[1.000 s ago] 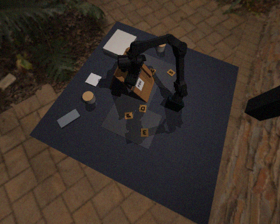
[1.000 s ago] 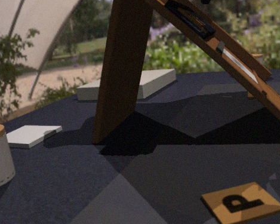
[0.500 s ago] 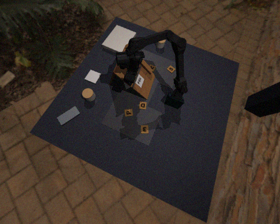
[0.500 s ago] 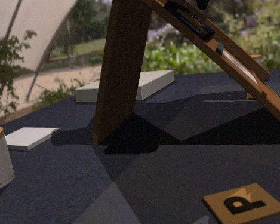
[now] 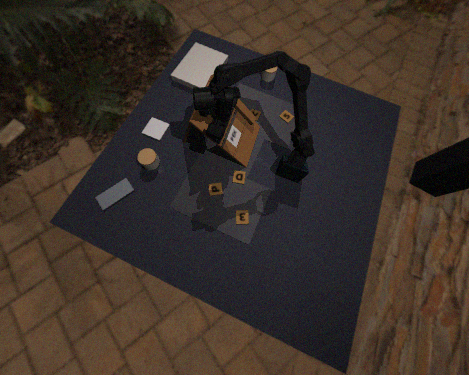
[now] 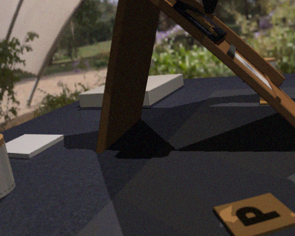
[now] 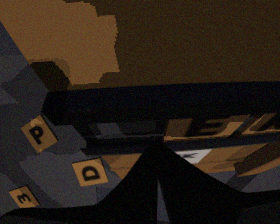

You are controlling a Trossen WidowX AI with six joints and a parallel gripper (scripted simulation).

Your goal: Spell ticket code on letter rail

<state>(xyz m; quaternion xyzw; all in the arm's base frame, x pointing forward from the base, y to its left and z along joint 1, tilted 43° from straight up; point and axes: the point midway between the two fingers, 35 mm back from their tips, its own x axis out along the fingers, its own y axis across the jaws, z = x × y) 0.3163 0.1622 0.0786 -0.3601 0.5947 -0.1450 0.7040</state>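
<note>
Now: gripper tip 19 cm to the right of the letter tile, 18 cm above it and 9 cm past it. The rest, counted from my gripper tip: white block (36 cm ahead, 35 cm to the right, 17 cm below); then white card (33 cm ahead, 18 cm below, 9 cm to the left); then white ticket (8 cm below, 4 cm to the right, 4 cm behind).
</note>
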